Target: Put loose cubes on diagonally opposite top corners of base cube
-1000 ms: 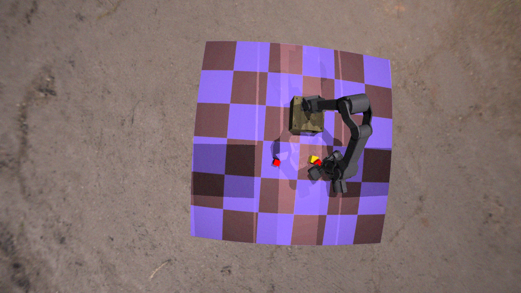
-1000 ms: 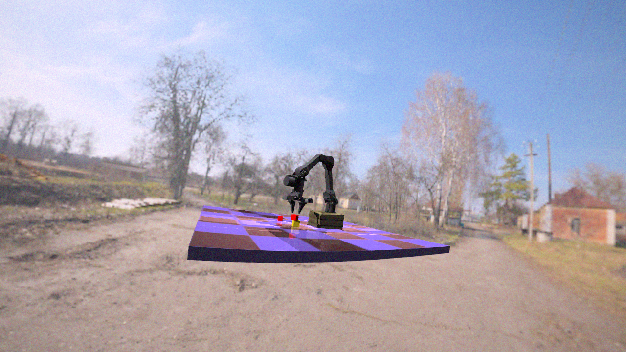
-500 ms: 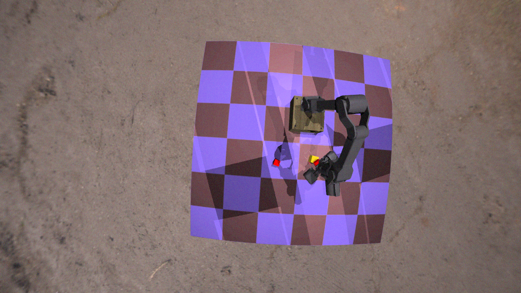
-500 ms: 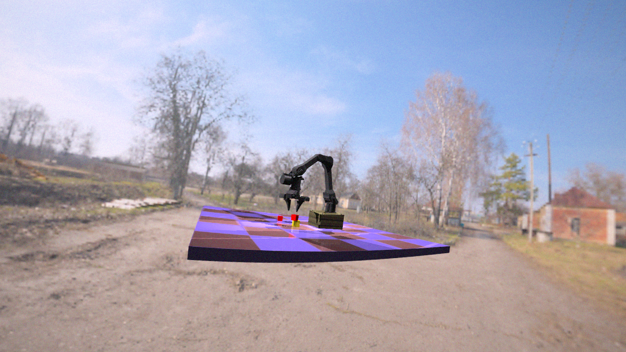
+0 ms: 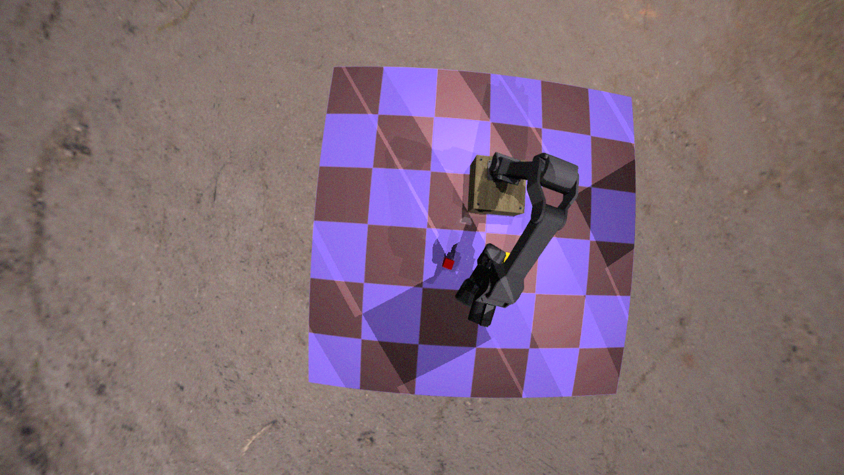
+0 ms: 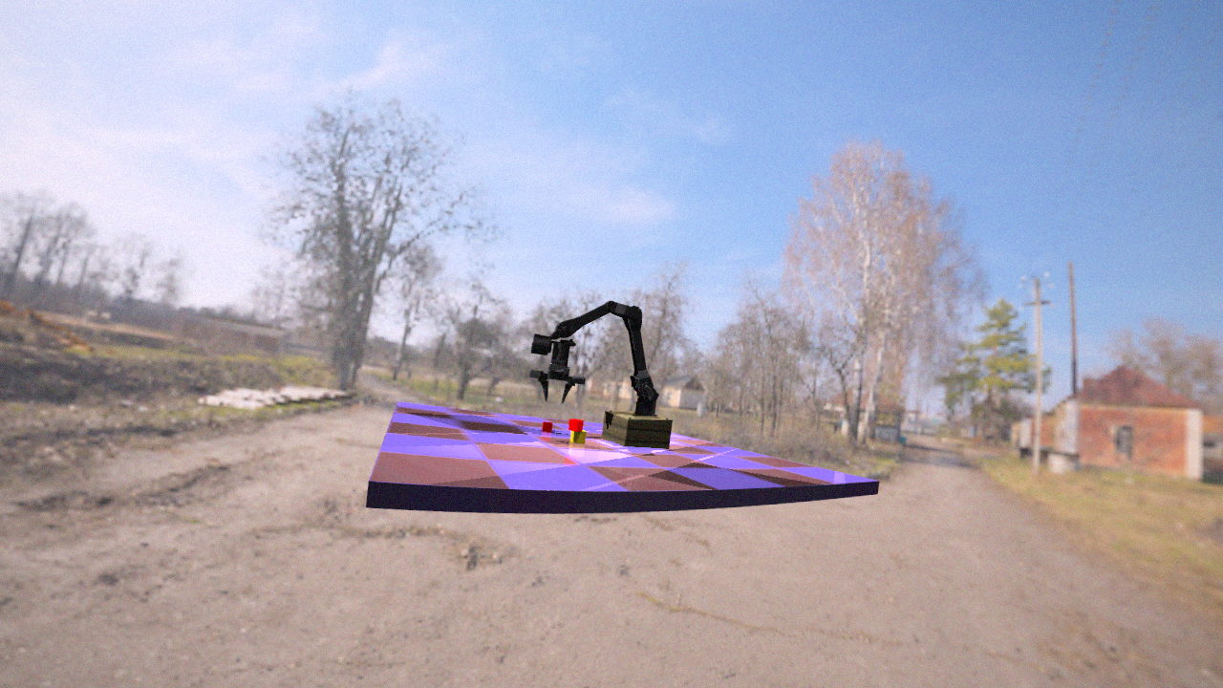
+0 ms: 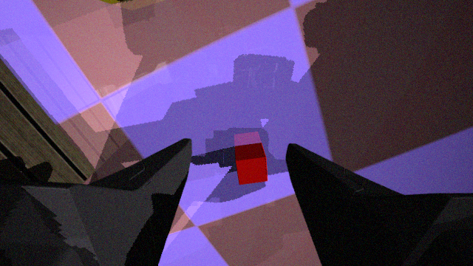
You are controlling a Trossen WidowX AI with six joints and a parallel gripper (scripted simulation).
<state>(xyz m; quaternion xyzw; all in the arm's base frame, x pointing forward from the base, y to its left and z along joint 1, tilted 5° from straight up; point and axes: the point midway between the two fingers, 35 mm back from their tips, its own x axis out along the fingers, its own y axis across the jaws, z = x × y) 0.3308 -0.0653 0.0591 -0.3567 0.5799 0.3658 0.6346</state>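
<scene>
My gripper tip is now 16 cm to the right of the red cube, 6 cm above it and 2 cm past it. Also, from my gripper tip: yellow base cube 14 cm to the left, 9 cm below, 4 cm behind.
</scene>
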